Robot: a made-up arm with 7 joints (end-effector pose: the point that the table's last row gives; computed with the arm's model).
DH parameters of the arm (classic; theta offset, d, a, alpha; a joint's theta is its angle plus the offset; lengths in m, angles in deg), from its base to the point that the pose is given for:
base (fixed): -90 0.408 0.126 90
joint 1: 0 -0.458 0.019 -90
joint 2: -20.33 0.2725 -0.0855 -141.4
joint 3: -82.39 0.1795 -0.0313 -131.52
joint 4: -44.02 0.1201 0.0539 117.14
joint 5: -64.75 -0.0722 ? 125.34
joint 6: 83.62 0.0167 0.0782 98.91
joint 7: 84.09 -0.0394 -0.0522 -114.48
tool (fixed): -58.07 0.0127 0 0
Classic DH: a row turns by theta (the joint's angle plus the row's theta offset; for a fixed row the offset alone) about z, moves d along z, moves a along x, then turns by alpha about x.
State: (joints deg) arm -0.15 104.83 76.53 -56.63 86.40 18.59 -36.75
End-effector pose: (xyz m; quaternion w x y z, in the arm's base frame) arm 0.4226 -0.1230 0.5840 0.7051 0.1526 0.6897 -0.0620
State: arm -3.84 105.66 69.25 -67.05 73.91 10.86 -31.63
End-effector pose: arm 0.4193 -0.1454 0.5839 0.7237 0.1707 0.6686 -0.0062
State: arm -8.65 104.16 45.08 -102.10 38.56 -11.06 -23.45
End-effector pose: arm 0.4344 -0.1868 0.5727 0.7486 0.2119 0.6255 0.0589
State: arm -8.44 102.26 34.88 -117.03 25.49 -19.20 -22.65
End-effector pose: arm 0.4453 -0.1915 0.5725 0.7581 0.2085 0.6167 0.0401
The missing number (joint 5, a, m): -0.0589
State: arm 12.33 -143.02 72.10 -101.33 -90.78 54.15 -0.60
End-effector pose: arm 0.6101 -0.3177 0.4419 0.3405 -0.5576 -0.7471 -0.1225
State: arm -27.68 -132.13 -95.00 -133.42 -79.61 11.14 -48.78
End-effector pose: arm 0.2761 -0.2973 0.6956 0.6706 0.5190 -0.0979 -0.5209
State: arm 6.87 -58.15 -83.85 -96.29 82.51 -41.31 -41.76
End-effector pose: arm 0.5510 -0.2603 0.6356 0.2787 -0.5748 0.5269 -0.5606
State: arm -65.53 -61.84 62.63 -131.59 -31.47 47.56 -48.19
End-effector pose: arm 0.5423 -0.1574 0.5950 0.0281 0.4877 -0.5828 -0.6494
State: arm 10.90 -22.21 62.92 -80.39 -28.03 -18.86 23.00
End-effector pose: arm 0.4871 0.0273 0.5177 0.0954 0.5753 -0.6618 -0.4711
